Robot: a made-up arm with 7 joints. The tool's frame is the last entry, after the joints. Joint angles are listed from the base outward. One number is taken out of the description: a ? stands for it. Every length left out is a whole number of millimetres.
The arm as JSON. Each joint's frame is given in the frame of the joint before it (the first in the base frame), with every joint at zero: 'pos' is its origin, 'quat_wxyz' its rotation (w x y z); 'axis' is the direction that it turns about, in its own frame. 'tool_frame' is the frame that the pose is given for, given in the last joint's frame.
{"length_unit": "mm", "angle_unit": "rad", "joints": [
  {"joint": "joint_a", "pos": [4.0, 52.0, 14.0], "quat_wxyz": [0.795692, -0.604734, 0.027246, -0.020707], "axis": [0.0, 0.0, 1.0]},
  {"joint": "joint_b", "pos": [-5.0, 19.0, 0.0], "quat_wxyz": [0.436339, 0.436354, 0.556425, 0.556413], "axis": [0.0, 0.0, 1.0]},
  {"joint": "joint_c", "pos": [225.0, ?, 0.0], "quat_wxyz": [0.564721, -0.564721, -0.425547, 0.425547], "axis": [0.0, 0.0, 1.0]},
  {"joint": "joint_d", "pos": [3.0, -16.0, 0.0], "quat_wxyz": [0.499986, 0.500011, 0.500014, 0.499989], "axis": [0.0, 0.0, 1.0]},
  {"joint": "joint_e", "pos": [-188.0, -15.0, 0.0], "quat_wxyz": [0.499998, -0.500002, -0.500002, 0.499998], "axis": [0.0, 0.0, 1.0]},
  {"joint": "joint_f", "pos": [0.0, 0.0, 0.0], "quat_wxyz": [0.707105, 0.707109, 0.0, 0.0], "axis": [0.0, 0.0, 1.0]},
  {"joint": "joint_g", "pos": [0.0, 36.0, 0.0], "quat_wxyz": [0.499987, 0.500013, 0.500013, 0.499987], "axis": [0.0, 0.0, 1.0]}
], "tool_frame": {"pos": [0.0, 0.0, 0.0], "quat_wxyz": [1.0, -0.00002, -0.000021, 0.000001]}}
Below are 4 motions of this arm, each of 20 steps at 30 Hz.
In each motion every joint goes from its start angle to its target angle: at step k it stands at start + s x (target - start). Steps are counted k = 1, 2, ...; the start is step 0. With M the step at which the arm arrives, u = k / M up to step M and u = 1 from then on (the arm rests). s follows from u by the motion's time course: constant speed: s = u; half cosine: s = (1 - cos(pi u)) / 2; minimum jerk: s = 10 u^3 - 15 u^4 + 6 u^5.
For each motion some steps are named. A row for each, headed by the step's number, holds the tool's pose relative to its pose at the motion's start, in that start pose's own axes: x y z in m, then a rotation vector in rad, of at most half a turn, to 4 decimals.
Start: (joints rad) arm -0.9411 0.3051 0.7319 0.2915 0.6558 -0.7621 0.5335
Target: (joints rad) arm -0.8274 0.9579 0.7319 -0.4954 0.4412 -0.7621 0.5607
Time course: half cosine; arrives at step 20
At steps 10, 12, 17, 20:
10: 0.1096 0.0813 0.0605 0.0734 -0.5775 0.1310
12: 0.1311 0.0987 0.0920 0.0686 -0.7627 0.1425
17: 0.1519 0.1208 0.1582 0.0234 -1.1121 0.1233
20: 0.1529 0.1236 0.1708 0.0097 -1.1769 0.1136

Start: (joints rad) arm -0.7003 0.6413 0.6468 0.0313 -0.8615 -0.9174 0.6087
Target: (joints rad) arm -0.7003 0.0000 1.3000 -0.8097 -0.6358 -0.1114 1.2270
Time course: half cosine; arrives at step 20
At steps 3, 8, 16, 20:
3: -0.0018 -0.0012 0.0054 -0.0040 0.0045 0.0488
8: -0.0108 -0.0033 0.0410 0.0097 0.0036 0.2994
16: -0.0424 -0.0001 0.1283 0.2056 -0.1100 0.7702
20: -0.0505 -0.0012 0.1437 0.2605 -0.1434 0.8522

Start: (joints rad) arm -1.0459 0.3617 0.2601 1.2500 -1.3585 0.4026 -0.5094
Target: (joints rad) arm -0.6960 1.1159 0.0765 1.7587 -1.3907 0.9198 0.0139
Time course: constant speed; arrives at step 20
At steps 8, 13, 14, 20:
8: -0.1170 0.0385 0.0957 -0.0030 -0.0327 0.5686
13: -0.2030 0.0352 0.1452 -0.0482 -0.0882 0.9154
14: -0.2206 0.0318 0.1537 -0.0615 -0.1024 0.9828
20: -0.3250 -0.0075 0.1940 -0.1709 -0.2096 1.3652

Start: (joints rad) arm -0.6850 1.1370 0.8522 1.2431 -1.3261 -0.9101 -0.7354
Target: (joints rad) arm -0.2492 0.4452 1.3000 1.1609 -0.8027 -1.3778 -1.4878
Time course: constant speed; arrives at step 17
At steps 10, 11, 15, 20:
10: -0.1715 0.0559 0.0188 0.3216 0.2793 -0.4182
11: -0.1884 0.0611 0.0261 0.3507 0.3171 -0.4622
15: -0.2532 0.0790 0.0647 0.4565 0.4879 -0.6406
20: -0.2836 0.0857 0.0891 0.5014 0.5854 -0.7304

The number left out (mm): -55.0
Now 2 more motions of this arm.
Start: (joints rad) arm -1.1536 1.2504 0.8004 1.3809 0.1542 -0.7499 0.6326
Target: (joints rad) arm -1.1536 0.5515 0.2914 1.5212 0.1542 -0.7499 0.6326
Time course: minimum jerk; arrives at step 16
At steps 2, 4, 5, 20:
2: -0.0046 -0.0023 -0.0025 0.0031 0.0085 -0.0123
4: -0.0305 -0.0140 -0.0149 0.0192 0.0541 -0.0799
5: -0.0540 -0.0234 -0.0245 0.0318 0.0929 -0.1398
20: -0.3286 -0.0708 -0.0462 0.0753 0.4313 -0.8166

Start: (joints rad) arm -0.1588 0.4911 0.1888 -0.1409 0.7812 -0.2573 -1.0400
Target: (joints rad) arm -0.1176 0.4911 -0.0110 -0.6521 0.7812 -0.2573 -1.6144
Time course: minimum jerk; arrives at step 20
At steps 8, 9, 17, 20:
8: -0.0094 0.0100 0.0345 0.1388 -0.0622 -0.1216
9: -0.0128 0.0119 0.0443 0.1789 -0.0767 -0.1548
17: -0.0410 0.0157 0.1047 0.4396 -0.1383 -0.3502
20: -0.0426 0.0155 0.1074 0.4521 -0.1398 -0.3586

